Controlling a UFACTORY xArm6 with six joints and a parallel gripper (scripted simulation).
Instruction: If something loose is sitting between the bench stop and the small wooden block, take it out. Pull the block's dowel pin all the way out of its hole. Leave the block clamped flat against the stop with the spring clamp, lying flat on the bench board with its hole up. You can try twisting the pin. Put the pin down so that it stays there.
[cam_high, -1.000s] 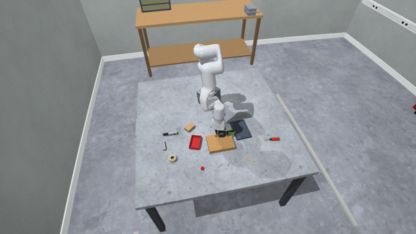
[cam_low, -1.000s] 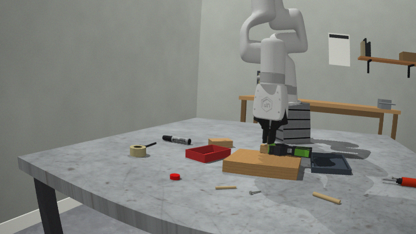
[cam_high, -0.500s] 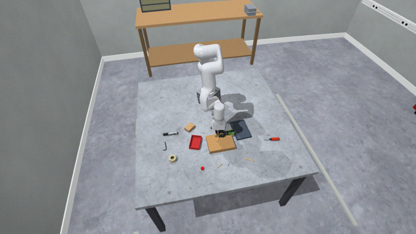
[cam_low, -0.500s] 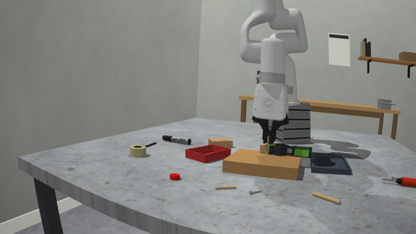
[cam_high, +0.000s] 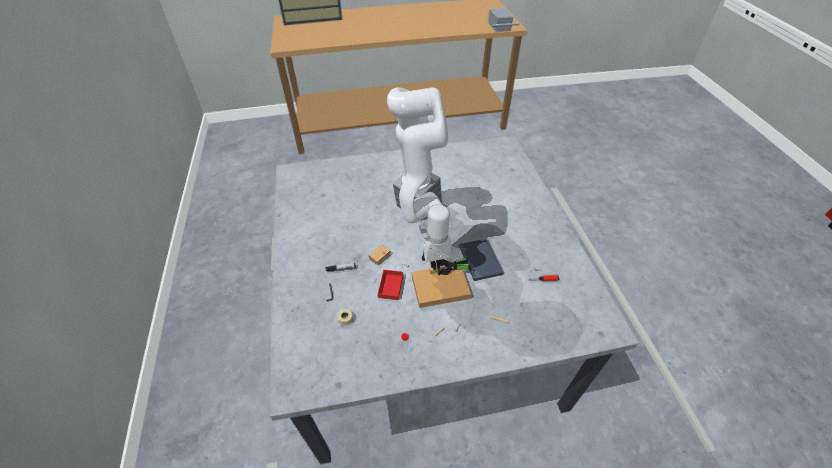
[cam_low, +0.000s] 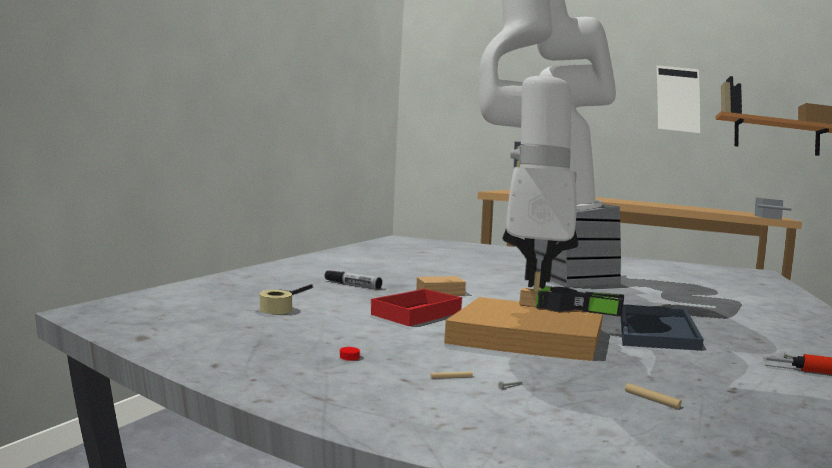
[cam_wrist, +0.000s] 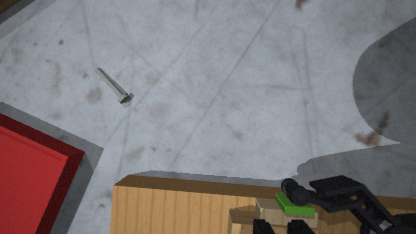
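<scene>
Now: the dowel pin 20 mm below my hand. Also, from my hand: red tray (40 mm ahead, 180 mm to the right, 70 mm below); then bench board (50 mm ahead, 10 mm to the left, 60 mm below); then wooden block (40 mm below).
</scene>
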